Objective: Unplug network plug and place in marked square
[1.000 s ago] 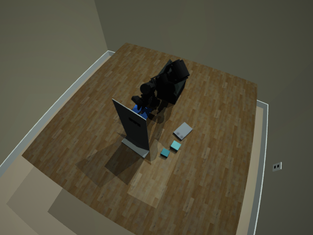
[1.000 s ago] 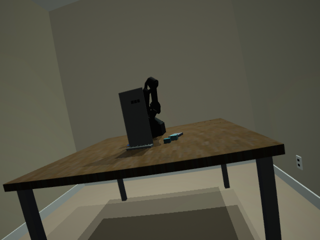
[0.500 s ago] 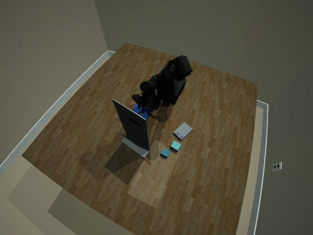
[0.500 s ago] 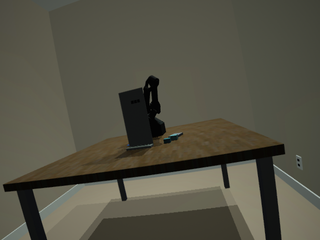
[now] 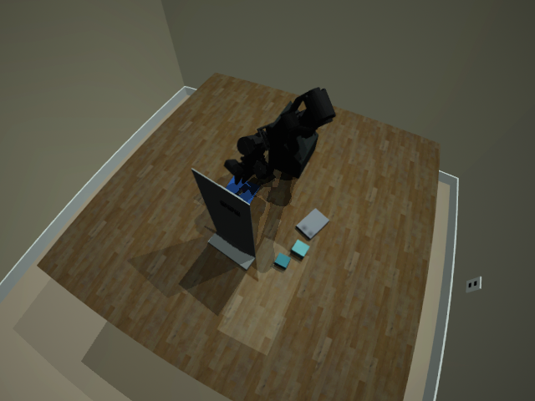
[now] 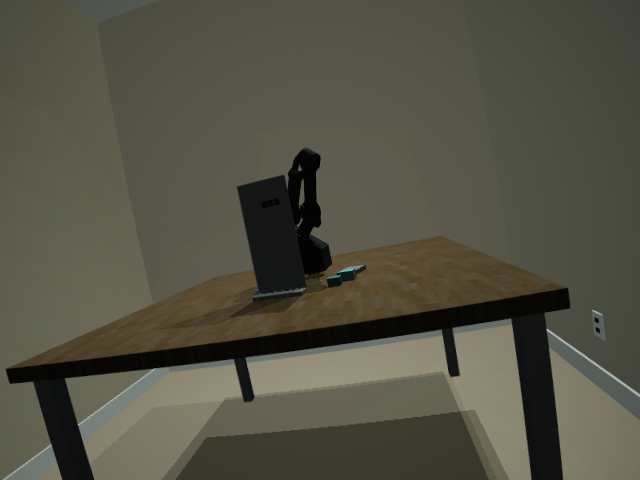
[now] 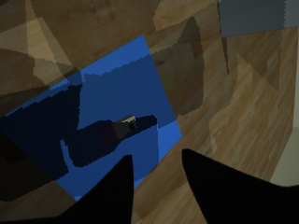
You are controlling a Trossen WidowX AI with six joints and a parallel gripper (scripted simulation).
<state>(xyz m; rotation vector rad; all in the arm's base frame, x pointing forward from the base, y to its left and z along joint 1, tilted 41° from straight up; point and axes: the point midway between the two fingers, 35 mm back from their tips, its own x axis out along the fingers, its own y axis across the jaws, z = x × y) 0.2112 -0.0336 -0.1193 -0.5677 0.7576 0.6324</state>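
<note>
Right now the network plug is 1 cm ahead of my gripper tip, 1 cm to the left of it and 4 cm below it. Round my gripper tip: upright panel: 22 cm ahead, 9 cm to the left, 12 cm above; then blue marked square: 1 cm ahead, 5 cm below; then flat grey tile: 3 cm ahead, 31 cm to the left, 4 cm below.
</note>
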